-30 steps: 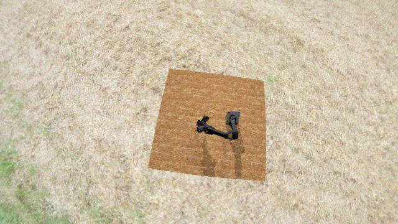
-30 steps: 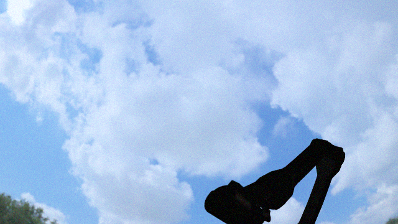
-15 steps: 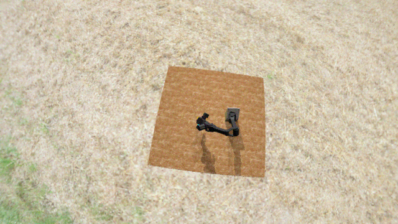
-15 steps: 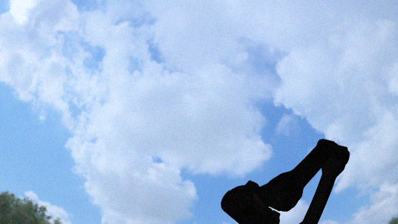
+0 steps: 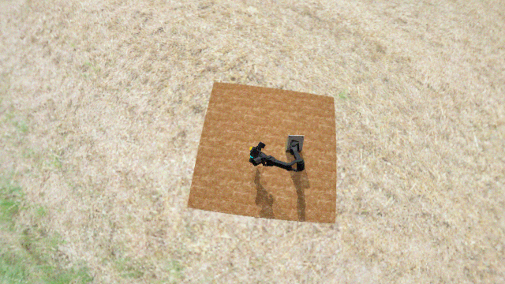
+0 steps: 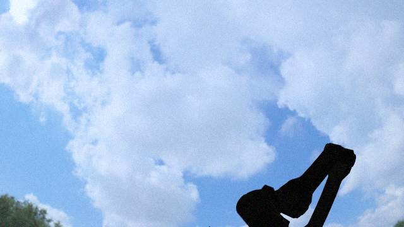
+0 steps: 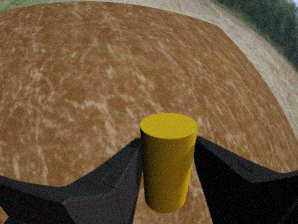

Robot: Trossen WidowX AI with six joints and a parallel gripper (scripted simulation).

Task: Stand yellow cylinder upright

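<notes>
Now: the cyan circle 11 cm below my gripper tip, 4 cm to the left of it and 3 cm behind it. The rest, counted from my gripper tip: yellow tall cylinder: 1 cm below, 1 cm behind.
</notes>
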